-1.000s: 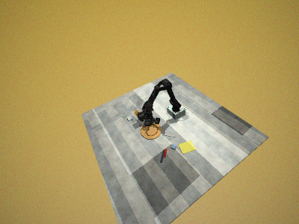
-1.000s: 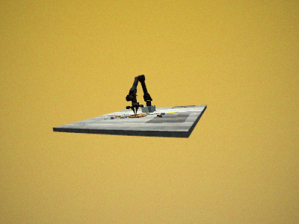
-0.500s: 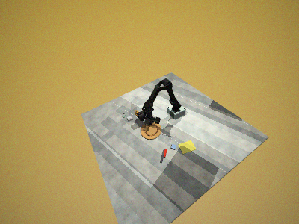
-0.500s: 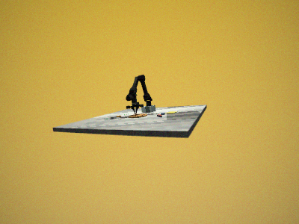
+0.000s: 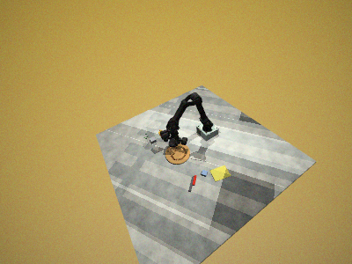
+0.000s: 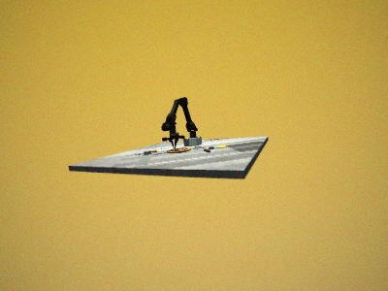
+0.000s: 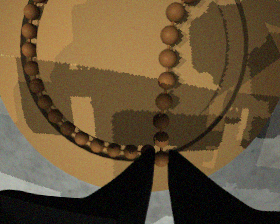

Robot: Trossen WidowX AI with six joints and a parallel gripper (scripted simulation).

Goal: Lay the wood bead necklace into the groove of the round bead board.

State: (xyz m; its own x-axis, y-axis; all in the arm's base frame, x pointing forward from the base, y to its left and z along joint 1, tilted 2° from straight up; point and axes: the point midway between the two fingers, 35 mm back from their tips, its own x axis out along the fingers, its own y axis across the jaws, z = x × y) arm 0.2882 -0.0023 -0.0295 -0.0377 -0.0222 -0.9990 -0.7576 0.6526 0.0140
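Right now the round bead board is 60 mm to the left of my gripper tip, 20 mm ahead of it and 10 mm below it. Also, from my gripper tip: thin grey stick: 190 mm to the left, 100 mm behind, 20 mm below; then small blue block: 310 mm to the left, 80 mm behind, 10 mm below; then grey piece: 170 mm to the right, 160 mm ahead, 10 mm below.
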